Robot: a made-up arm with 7 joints.
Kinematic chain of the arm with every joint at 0, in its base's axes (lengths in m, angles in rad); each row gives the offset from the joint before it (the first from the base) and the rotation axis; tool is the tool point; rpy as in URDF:
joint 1: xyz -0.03 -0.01 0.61 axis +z
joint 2: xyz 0.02 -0.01 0 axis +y
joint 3: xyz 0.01 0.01 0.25 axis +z
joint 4: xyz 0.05 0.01 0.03 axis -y
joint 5: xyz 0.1 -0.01 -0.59 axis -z
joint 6: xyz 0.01 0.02 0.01 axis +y
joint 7: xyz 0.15 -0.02 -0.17 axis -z
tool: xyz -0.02 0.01 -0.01 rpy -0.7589 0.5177 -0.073
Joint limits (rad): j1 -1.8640..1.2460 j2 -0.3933..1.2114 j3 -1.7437..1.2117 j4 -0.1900..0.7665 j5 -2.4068..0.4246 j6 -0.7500..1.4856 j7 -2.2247..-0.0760
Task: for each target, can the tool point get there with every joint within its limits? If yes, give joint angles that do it. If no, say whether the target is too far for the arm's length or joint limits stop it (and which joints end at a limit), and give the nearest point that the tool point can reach.
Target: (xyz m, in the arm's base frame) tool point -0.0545 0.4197 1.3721
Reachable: no: joint limits stop it (at a limit: joint 1, joint 2, joint 4, joint 6, joint 7) | nearest point 0.0072 0.6551 0.9585 | short by 0.480 m
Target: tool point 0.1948 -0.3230 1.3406
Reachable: no: joint limits stop it (at a limit: joint 2, joint 4, joint 6, joint 7) | nearest point 0.3565 -0.5482 0.9669 | short by 0.465 m
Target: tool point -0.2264 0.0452 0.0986
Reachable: yes | joints -1.1849 0.5305 -0.8959 -0.1148 -0.1263 0.0843 -1.9042
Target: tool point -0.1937 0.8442 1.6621
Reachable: no: too far | nearest point -0.0862 0.6583 0.9474 | short by 0.746 m
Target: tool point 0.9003 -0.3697 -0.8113
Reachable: no: too far | nearest point 0.4025 -0.1772 -0.0352 | short by 0.942 m
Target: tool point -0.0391 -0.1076 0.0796
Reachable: yes | joints 0.0360 0.4367 -0.0442 0.1184 -0.8122 1.1885 -1.9879
